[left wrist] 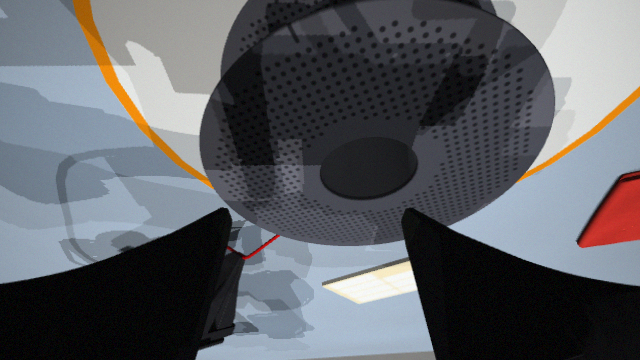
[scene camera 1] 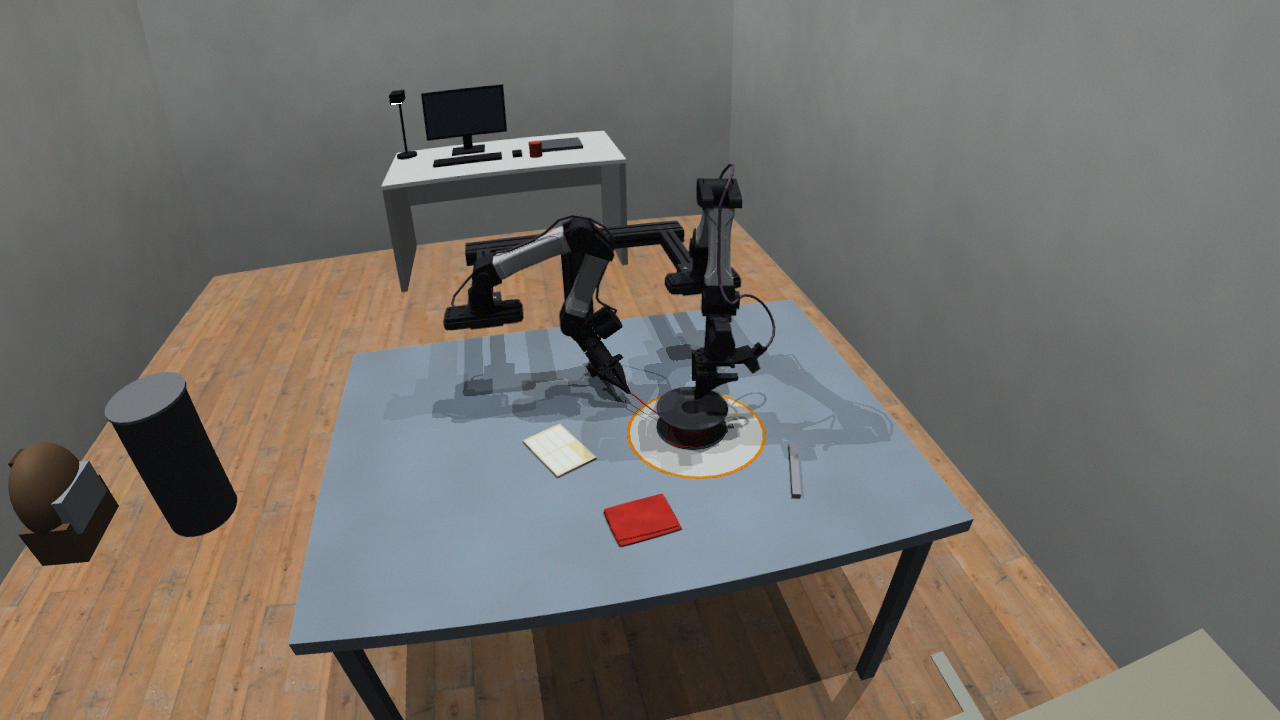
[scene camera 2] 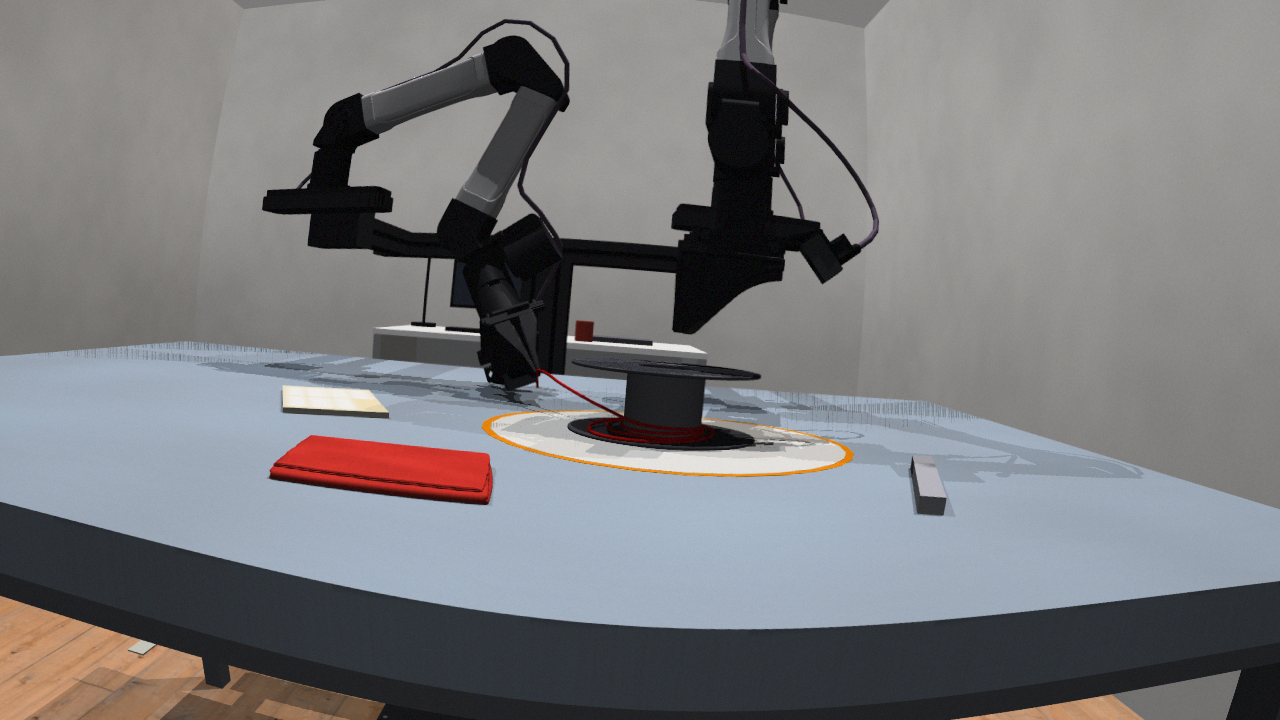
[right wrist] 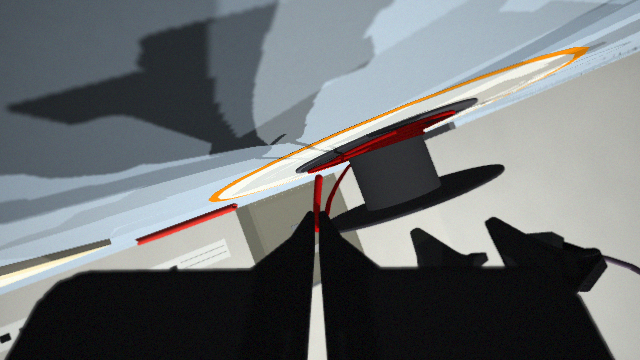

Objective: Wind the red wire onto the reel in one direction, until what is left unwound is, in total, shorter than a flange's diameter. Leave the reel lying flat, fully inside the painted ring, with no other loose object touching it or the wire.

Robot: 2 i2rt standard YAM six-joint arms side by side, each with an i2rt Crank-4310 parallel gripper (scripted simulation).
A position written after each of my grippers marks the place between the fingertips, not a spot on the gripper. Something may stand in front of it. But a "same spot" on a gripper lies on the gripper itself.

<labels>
my left gripper: left wrist; scene camera 1 695, 389; scene camera 2; right wrist 447, 224
my right gripper: left wrist; scene camera 1 629, 393; scene camera 2; right wrist 316, 216
dark reel: left wrist 472, 97; scene camera 1 678, 407; scene camera 2 660, 396; right wrist 400, 179
same spot on my left gripper: (left wrist: 471, 293) = (scene camera 2: 722, 283)
same spot on my right gripper: (left wrist: 219, 324) = (scene camera 2: 511, 323)
</labels>
